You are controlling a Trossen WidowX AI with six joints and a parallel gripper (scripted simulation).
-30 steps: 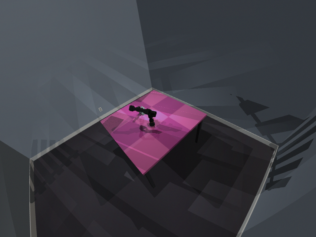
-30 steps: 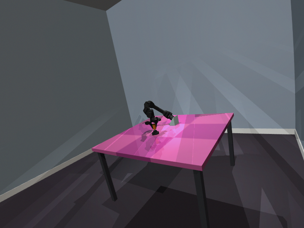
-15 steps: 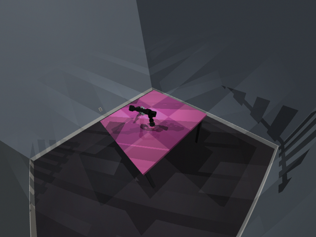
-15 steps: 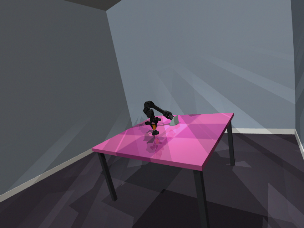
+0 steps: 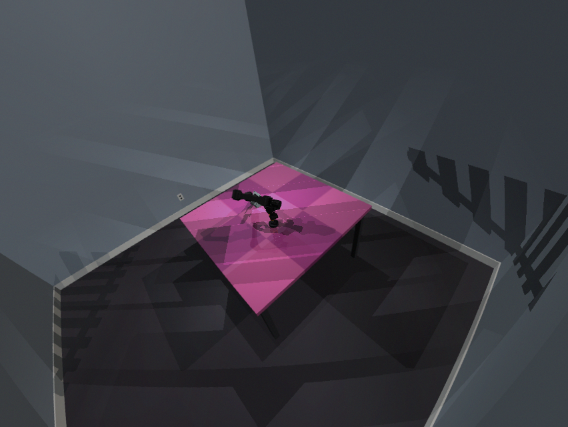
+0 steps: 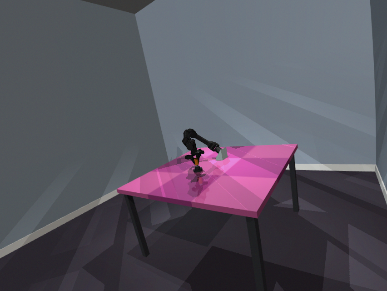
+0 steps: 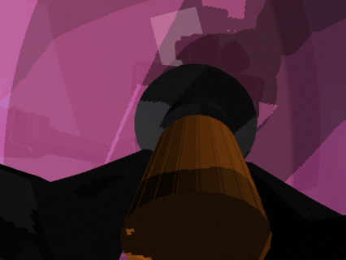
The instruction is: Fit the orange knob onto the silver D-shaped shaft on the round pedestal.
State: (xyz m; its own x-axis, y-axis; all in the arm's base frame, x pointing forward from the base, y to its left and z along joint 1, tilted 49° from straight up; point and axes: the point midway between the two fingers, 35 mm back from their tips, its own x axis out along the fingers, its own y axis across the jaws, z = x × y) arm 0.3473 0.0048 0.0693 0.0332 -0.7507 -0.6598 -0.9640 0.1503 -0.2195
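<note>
My gripper tip is 30 mm below the orange knob. Round my gripper tip: round black pedestal: 40 mm below.
</note>
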